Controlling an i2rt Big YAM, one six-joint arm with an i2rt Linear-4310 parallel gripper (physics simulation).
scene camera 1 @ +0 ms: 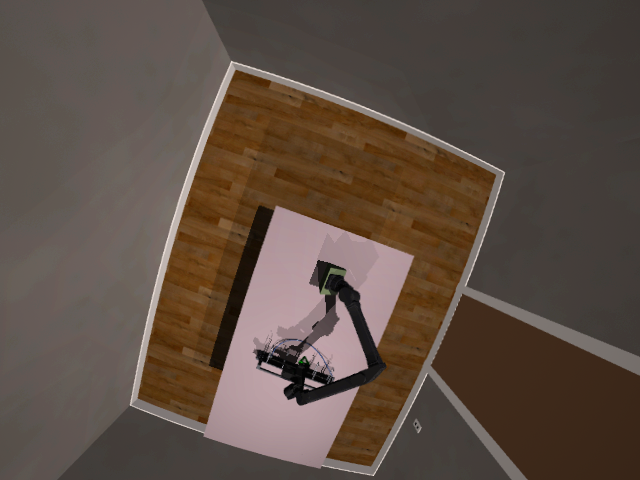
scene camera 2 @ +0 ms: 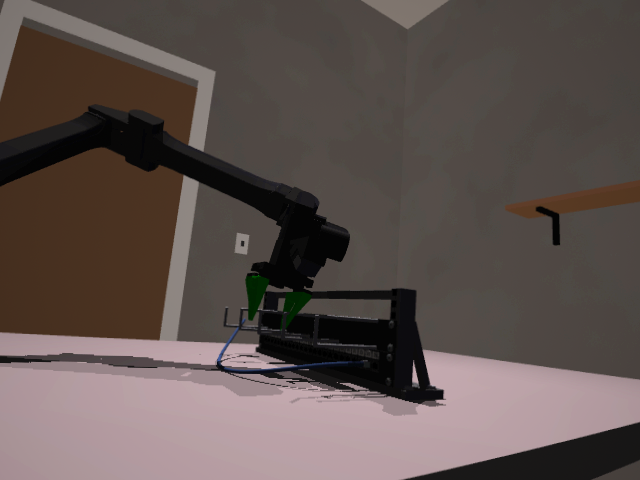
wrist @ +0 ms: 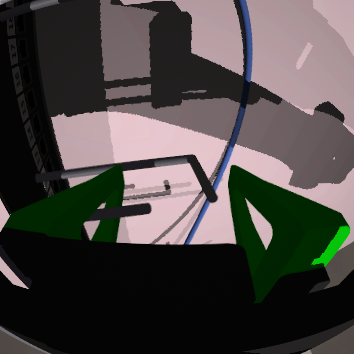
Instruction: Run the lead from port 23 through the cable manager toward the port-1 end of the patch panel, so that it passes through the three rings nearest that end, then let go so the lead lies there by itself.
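The blue lead (scene camera 1: 294, 339) (scene camera 2: 258, 370) (wrist: 248, 50) leaves the near end of the patch panel (scene camera 2: 336, 352) (wrist: 22, 82), bows out in front and rises toward the far rings. The cable manager (scene camera 2: 356, 325) carries wire rings above the port row. My gripper (scene camera 1: 303, 360) (scene camera 2: 267, 323) (wrist: 175, 173) is open, pointing down at the rings. In the wrist view, a ring (wrist: 150, 164) reaches between the green fingers. The lead runs below its bent tip, through the gap seen between the fingers, and is not gripped. The gripper body hides its farther part; whether it lies inside any ring is unclear.
The black rack frame (scene camera 2: 404, 330) stands on the pink table (scene camera 1: 248, 408) (scene camera 2: 180, 423), with a crossbar (scene camera 2: 356, 295) above the rings behind the fingers. The arm (scene camera 1: 364, 335) (scene camera 2: 217, 170) reaches in from the far side in scene camera 1. A wall shelf (scene camera 2: 578, 201) is at right.
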